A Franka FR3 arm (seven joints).
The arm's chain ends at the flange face. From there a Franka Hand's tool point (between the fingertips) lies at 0.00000 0.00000 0.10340 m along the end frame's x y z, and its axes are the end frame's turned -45 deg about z.
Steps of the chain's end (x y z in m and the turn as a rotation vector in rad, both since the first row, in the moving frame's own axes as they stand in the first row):
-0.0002, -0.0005, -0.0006, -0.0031, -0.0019, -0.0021
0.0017, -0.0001, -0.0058, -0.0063, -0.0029, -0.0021
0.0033, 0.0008, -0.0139, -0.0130, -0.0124, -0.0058
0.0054, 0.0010, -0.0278, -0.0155, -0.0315, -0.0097
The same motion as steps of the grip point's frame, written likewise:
-0.0002, -0.0004, -0.0006, -0.0008, -0.0035, -0.0021
0.0006, 0.0014, -0.0058, -0.0024, -0.0065, -0.0021
-0.0001, 0.0029, -0.0139, -0.0004, -0.0180, -0.0058
-0.0003, 0.0034, -0.0279, 0.0113, -0.0332, -0.0097

